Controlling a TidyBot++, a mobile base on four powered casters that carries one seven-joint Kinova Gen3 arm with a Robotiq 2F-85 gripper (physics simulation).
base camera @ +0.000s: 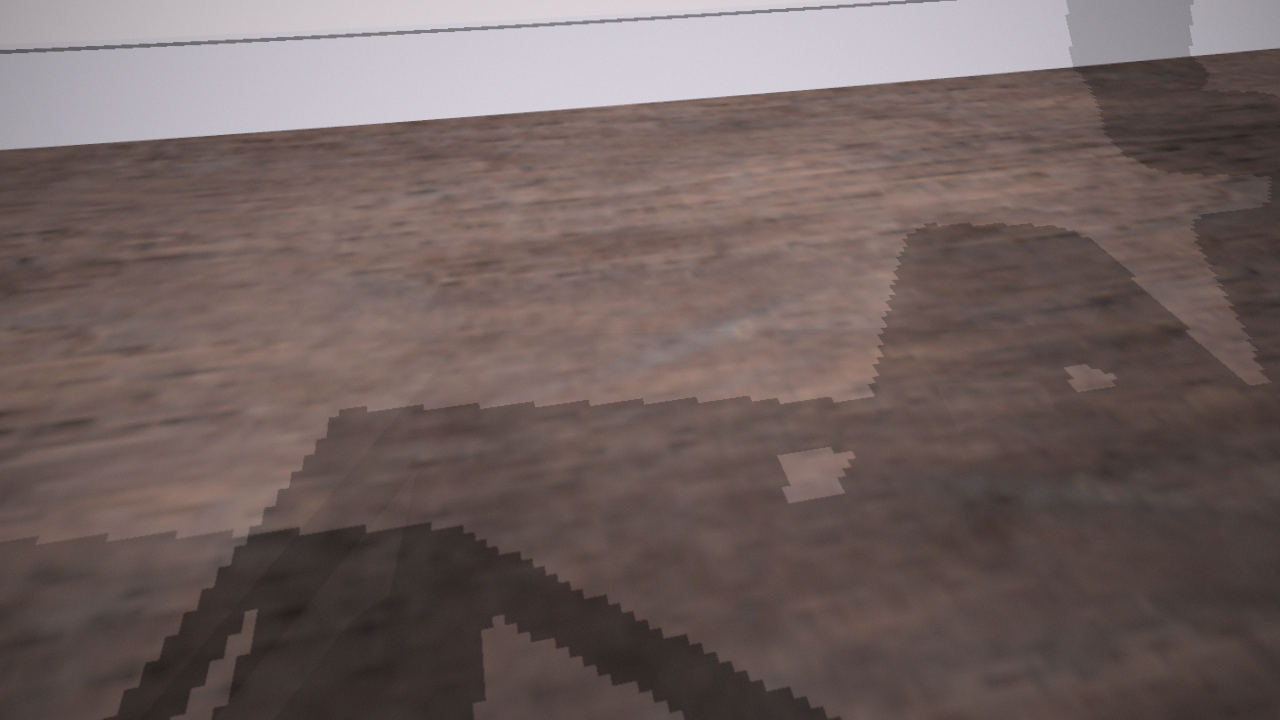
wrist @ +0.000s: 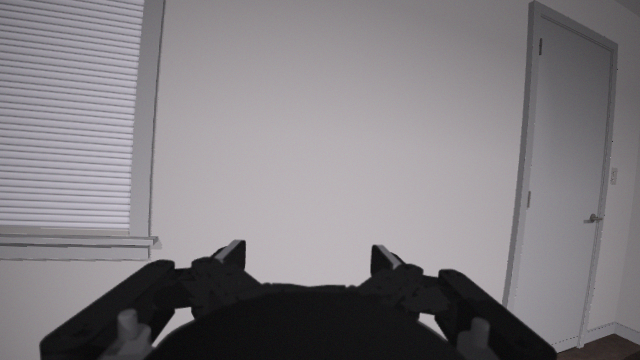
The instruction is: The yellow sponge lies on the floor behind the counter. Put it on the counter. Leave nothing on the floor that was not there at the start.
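Frame: origin at the arm's base, x ahead, y left, z up, level; millimetres.
Seen in the pictures: gripper, between the fingertips: (wrist: 308,256).
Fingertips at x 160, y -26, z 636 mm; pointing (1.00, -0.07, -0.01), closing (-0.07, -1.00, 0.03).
A point is followed by its place in that frame.
My gripper (wrist: 308,256) @[x 160, y -26, z 636 mm] is open, its two fingertips wide apart with the pale wall showing between them in the wrist view. The yellow sponge does not show in the base camera view or in the wrist view. The counter does not show in either view.
A white baseboard (base camera: 447,85) @[x 855, y 150, z -362 mm] runs along the far edge of the brown wood floor (base camera: 537,295) @[x 552, y 48, z -396 mm]. Shadows fall across the floor. In the wrist view a window with blinds (wrist: 65,120) @[x 767, y 711, z 796 mm] is at the left and a grey door (wrist: 570,150) @[x 1155, y -1655, z 938 mm] at the right of the wall (wrist: 340,125) @[x 924, y -182, z 884 mm].
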